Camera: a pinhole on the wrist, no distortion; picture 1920 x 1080 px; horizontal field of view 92.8 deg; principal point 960.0 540.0 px. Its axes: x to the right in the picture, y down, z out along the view. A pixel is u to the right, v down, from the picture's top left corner.
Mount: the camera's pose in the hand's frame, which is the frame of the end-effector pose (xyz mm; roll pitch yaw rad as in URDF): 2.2 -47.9 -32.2 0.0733 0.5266 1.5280
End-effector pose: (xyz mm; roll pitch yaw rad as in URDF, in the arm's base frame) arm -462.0 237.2 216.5 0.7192 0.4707 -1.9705
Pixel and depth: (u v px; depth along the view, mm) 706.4 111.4 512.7
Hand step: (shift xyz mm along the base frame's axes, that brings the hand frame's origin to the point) -405.8 -297.7 221.8
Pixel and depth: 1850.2 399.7 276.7
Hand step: 105.6 -251.4 196.6
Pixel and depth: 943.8 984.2 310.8
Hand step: -76.5 18.4 287.2
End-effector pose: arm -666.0 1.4 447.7 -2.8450 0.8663 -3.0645
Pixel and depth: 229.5 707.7 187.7
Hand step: 155.9 -126.7 -97.8
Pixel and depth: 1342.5 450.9 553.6
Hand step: 231.0 328.6 -370.6
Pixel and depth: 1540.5 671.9 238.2
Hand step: 107.2 174.8 -97.2
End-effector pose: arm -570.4 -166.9 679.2 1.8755 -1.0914 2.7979
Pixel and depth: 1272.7 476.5 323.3
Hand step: 173.3 195.9 117.3
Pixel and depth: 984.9 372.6 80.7
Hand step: -14.5 38.8 13.9
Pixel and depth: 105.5 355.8 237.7
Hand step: -120.4 288.3 -37.2
